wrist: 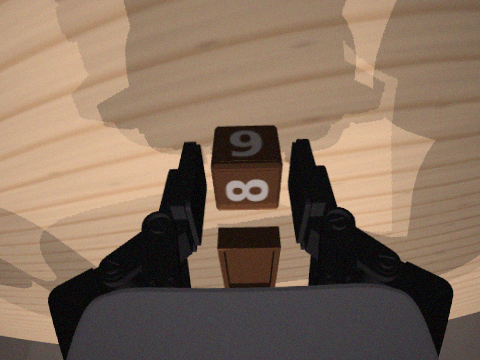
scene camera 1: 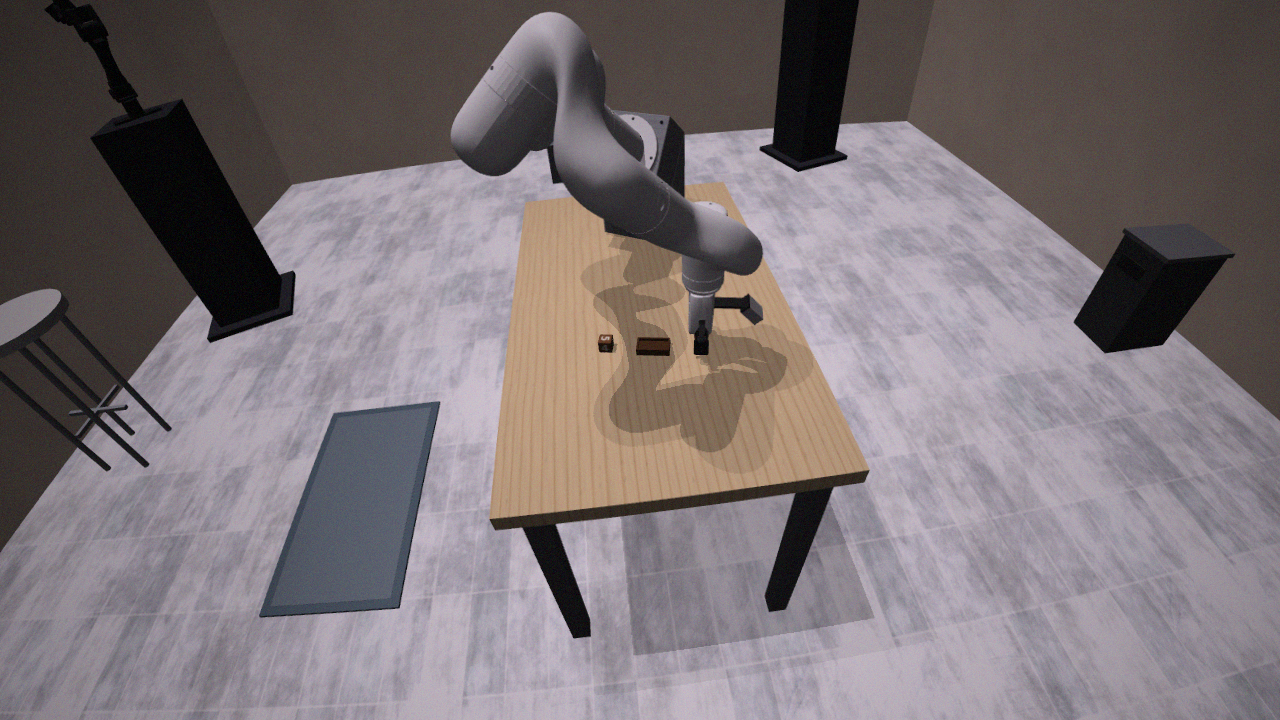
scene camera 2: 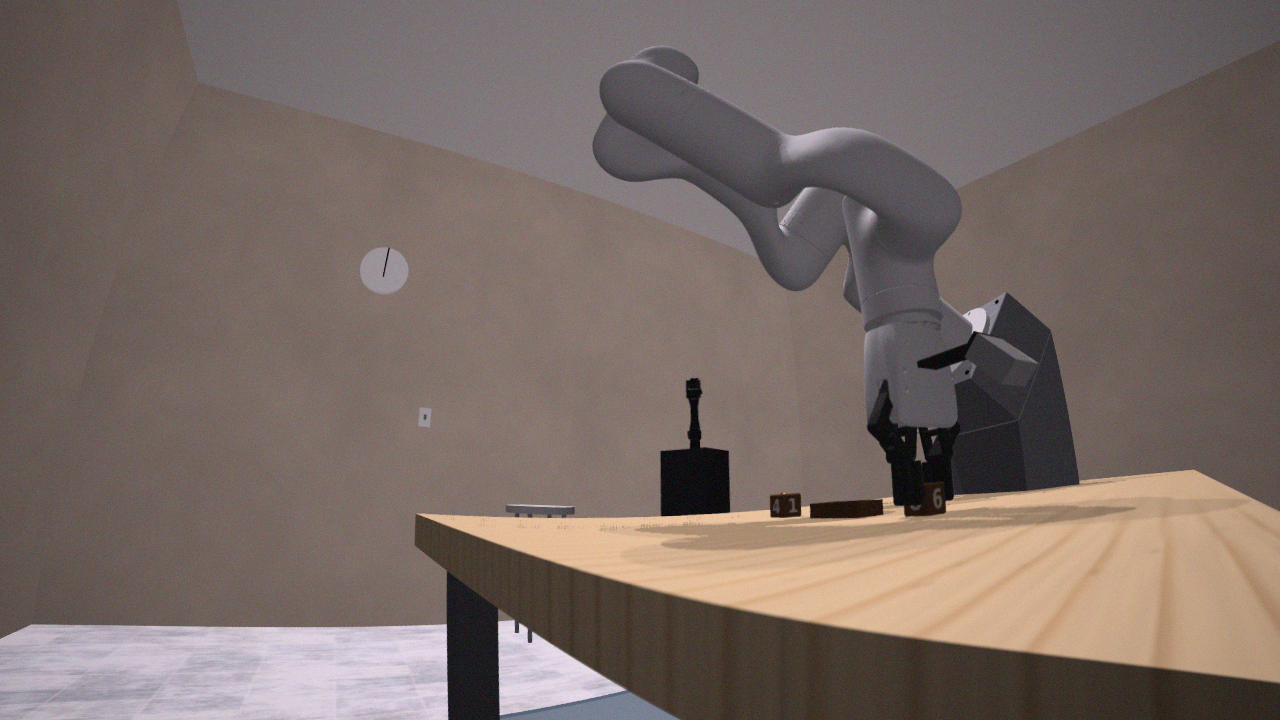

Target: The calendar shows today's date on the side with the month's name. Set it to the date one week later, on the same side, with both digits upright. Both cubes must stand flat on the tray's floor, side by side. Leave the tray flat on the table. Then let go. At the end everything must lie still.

Observation:
I see my gripper [scene camera 2: 924, 503] and a dark brown tray [scene camera 2: 863, 508].
The dark brown tray shows as well in the wrist view [wrist: 239, 269]. My gripper shows as well in the wrist view [wrist: 246, 162] and in scene camera 1 [scene camera 1: 701, 346].

